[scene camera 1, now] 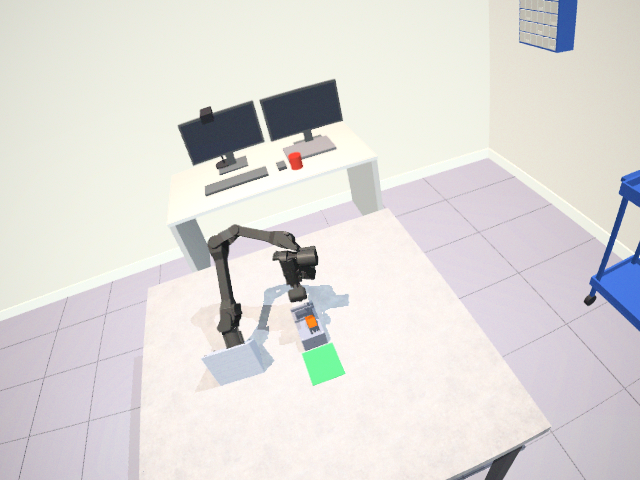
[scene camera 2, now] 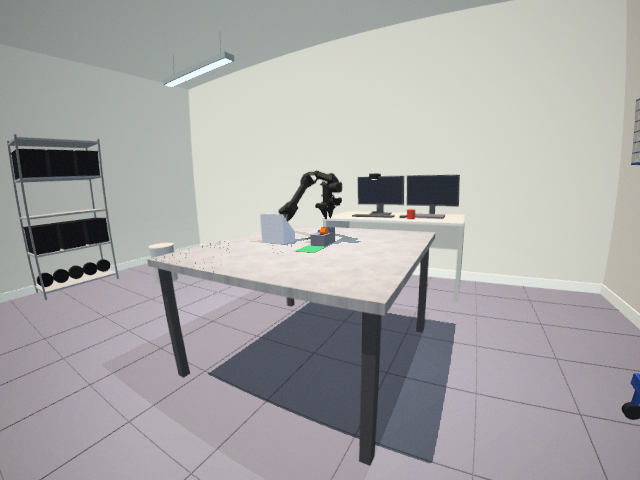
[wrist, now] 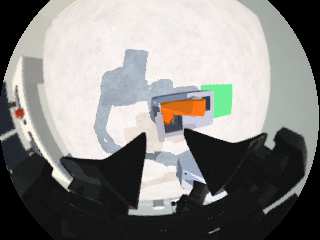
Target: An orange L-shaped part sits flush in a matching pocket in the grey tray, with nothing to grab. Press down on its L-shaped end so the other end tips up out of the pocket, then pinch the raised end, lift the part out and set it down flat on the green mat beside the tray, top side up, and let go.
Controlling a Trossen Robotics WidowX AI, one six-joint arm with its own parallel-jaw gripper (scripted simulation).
Labels:
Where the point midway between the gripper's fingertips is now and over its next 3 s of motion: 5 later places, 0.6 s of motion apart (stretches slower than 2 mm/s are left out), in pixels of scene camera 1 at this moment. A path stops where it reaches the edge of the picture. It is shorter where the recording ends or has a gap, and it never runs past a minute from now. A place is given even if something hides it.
The gripper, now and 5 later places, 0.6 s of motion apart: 299, 296; 305, 304; 308, 312; 310, 317; 312, 321; 311, 320

